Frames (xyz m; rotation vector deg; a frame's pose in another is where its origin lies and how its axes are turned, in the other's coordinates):
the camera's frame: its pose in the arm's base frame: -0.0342 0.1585 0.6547 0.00 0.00 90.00
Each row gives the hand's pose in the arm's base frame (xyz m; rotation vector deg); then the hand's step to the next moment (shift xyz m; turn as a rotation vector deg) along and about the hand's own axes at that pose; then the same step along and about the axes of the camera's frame.
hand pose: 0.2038 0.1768 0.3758 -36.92 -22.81 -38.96
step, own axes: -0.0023 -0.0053 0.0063 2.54 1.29 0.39
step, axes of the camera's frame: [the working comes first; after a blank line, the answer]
step, axes of the arm's base frame: -0.0061 0.0020 0.0056 2.65 -0.12 1.11

0.0020 0.0061 0.0056 -0.12 -2.65 1.11
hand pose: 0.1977 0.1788 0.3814 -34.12 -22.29 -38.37
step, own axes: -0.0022 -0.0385 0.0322 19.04 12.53 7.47
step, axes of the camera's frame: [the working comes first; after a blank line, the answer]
step, axes of the arm's base frame: -0.0323 -0.0031 0.0384 21.14 3.78 10.69

-0.0031 0.0323 0.0384 3.78 -21.14 10.69
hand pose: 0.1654 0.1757 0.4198 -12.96 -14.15 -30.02
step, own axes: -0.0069 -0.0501 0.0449 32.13 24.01 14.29
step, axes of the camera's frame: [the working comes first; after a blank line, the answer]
step, axes of the arm's base frame: -0.0395 -0.0267 0.0479 36.86 9.25 19.21

-0.0267 0.0395 0.0479 9.25 -36.86 19.21
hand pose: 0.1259 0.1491 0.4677 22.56 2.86 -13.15
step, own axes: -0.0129 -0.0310 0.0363 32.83 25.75 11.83
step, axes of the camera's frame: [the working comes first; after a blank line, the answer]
step, axes of the arm's base frame: -0.0196 -0.0391 0.0231 37.94 11.60 17.52

-0.0391 0.0196 0.0231 11.60 -37.94 17.52
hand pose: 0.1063 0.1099 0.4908 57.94 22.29 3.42
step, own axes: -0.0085 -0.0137 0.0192 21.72 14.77 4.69
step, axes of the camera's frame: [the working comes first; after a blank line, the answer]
step, axes of the arm's base frame: -0.0031 -0.0249 0.0000 23.72 9.02 8.23

-0.0249 0.0031 0.0000 9.02 -23.72 8.23
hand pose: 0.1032 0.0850 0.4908 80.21 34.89 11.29
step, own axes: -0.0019 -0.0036 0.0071 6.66 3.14 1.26
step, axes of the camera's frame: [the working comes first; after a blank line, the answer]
step, axes of the arm's base frame: 0.0012 -0.0077 -0.0026 6.88 2.66 1.19

-0.0077 -0.0012 -0.0026 2.66 -6.88 1.19
